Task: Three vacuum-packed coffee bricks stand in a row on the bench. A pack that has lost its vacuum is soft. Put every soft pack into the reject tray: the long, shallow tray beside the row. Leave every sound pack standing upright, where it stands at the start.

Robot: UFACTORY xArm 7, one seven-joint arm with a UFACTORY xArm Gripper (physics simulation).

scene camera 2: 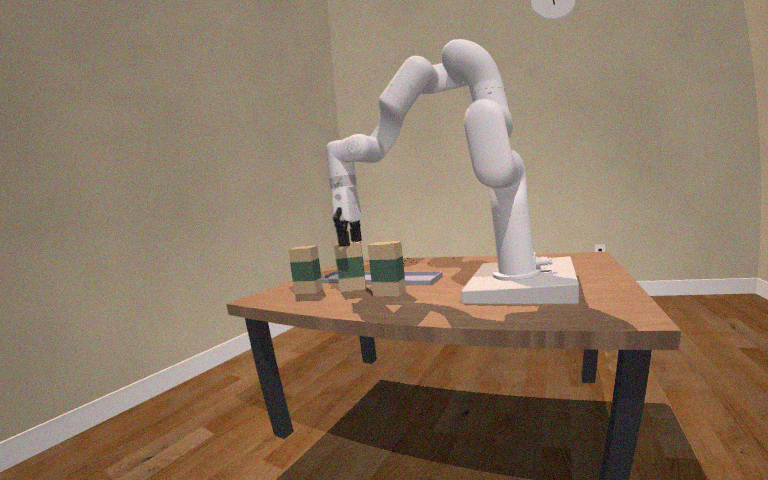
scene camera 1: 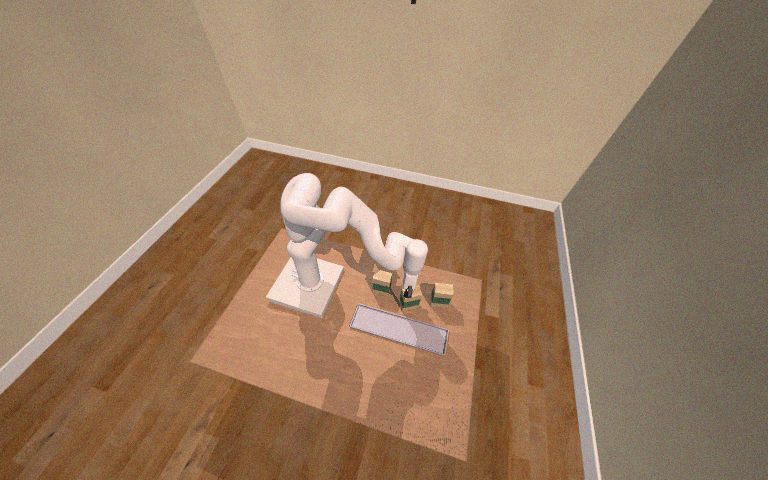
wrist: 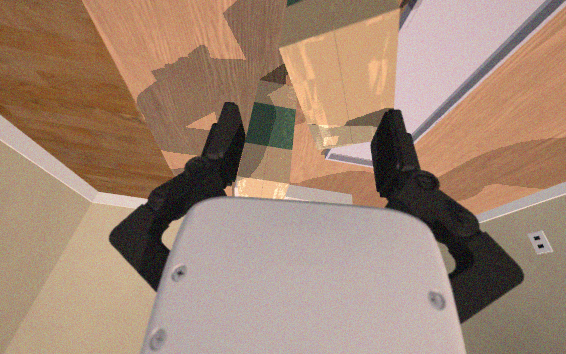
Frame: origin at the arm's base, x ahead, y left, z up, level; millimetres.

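Seen in the pictures: gripper, between the fingertips: (scene camera 2: 350, 243) (scene camera 1: 407, 287) (wrist: 308, 123); arm's base, origin of its link: (scene camera 2: 516, 273) (scene camera 1: 310, 279).
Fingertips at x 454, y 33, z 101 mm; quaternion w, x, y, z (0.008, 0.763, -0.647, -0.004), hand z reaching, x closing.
Pixels of each thing's top centre, then the offset from my fingertips to it. Level surfaces: height alone.
- near-base pack, centre of its top: (wrist: 261, 197) (scene camera 2: 384, 243) (scene camera 1: 382, 275) 119 mm back, 24 mm left, 0 mm up
- middle pack, centre of its top: (wrist: 345, 101) (scene camera 2: 347, 243) (scene camera 1: 411, 291) 21 mm ahead, 16 mm right, 0 mm up
- far pack, centre of its top: (scene camera 2: 302, 247) (scene camera 1: 444, 288) 153 mm ahead, 35 mm left, 0 mm up
- shallow reject tray, centre of its top: (wrist: 454, 45) (scene camera 2: 376, 275) (scene camera 1: 399, 327) 3 mm ahead, 136 mm right, 126 mm down
- wooden bench, height of its surface: 141 mm down
Three beige packs with green bands stand upright in a row: the near-base pack (scene camera 1: 381, 281) (scene camera 2: 386, 268) (wrist: 271, 125), the middle pack (scene camera 1: 410, 301) (scene camera 2: 351, 268) (wrist: 345, 80) and the far pack (scene camera 1: 442, 293) (scene camera 2: 305, 270). Their looks do not tell which is soft. My gripper (scene camera 1: 407, 292) (scene camera 2: 349, 242) (wrist: 308, 123) points down, open and empty, with its fingertips close to the height of the middle pack's top. In the wrist view that top lies nearer the right finger; whether the fingers straddle it is unclear. The shallow reject tray (scene camera 1: 390, 325) (scene camera 2: 421, 277) (wrist: 465, 65) is empty where it shows.
The arm's white base plate (scene camera 1: 283, 294) (scene camera 2: 521, 295) stands on the wooden bench (scene camera 1: 254, 350) (scene camera 2: 611, 294), on the near-base pack's side. The tray runs alongside the row. The neighbouring packs stand a short gap away on either side of the middle pack.
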